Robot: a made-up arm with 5 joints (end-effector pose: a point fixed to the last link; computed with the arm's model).
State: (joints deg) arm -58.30 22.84 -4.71 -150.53 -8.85
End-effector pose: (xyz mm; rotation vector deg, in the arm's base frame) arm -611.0 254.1 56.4 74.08 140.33 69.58
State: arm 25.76 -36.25 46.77 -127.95 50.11
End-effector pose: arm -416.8 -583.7 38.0 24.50 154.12 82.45
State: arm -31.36 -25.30 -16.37 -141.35 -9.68
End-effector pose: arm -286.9 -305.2 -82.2 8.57 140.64 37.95
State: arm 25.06 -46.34 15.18 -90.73 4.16
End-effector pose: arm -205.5 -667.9 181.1 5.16 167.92 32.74
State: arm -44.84 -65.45 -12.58 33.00 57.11
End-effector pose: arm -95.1 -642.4 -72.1 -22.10 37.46 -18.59
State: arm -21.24 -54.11 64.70 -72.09 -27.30
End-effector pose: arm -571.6 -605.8 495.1 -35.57 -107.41 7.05
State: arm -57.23 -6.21 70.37 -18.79 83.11
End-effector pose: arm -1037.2 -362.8 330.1 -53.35 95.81 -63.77
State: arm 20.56 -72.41 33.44 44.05 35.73
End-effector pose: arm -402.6 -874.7 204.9 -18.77 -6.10 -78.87
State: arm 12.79 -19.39 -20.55 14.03 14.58
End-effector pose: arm 383.5 -361.3 123.2 62.88 -72.45 -38.23
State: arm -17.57 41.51 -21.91 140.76 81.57
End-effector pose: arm 7.0 453.8 -77.9 18.64 46.59 74.63
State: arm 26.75 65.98 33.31 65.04 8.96
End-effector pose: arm 264.7 743.5 224.8 114.93 20.30 1.91
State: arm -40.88 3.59 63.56 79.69 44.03
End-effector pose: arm -983.0 -1.1 159.4 19.74 138.20 -29.17
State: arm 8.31 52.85 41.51 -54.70 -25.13
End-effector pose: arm -46.3 412.9 -97.1 52.52 -93.17 -124.85
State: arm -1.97 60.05 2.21 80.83 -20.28
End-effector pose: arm 286.8 594.2 192.2 143.54 4.61 -28.81
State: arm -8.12 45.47 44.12 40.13 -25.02
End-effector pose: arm -182.9 513.1 -176.1 94.57 9.15 -82.63
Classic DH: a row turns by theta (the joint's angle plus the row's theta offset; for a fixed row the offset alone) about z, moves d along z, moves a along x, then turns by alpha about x. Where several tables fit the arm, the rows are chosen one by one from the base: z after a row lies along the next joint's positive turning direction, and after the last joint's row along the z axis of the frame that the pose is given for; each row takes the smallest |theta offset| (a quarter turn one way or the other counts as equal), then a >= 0, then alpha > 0; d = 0 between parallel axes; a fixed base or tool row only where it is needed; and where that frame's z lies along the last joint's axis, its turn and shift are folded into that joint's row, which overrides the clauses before.
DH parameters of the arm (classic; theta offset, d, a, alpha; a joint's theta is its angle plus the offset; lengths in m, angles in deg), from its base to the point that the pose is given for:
base (fixed): -8.49 0.5001 -0.1469 105.4
joint 1: -85.86 0.0287 -0.0322 -85.24
joint 2: -11.83 -0.0937 0.2566 -106.57
joint 3: -81.87 0.0373 0.3203 66.02
joint 4: -7.49 -0.5427 0.0393 -30.46
joint 5: -88.74 0.0125 0.1084 94.35
tool (fixed): -51.76 -0.0889 0 0

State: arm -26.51 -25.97 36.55 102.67 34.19
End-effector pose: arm -695.6 -332.9 -107.0 14.18 107.47 -28.71
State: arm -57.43 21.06 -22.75 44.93 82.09
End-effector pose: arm -350.8 402.3 -184.7 50.47 75.91 -19.82
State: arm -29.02 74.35 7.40 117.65 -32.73
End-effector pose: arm 45.7 754.8 298.1 157.82 51.45 -26.54
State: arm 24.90 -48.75 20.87 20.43 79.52
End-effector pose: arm -78.4 -770.0 -76.9 -4.89 8.35 -74.47
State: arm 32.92 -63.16 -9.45 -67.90 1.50
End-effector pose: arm -125.0 -710.9 482.5 -16.16 175.96 6.65
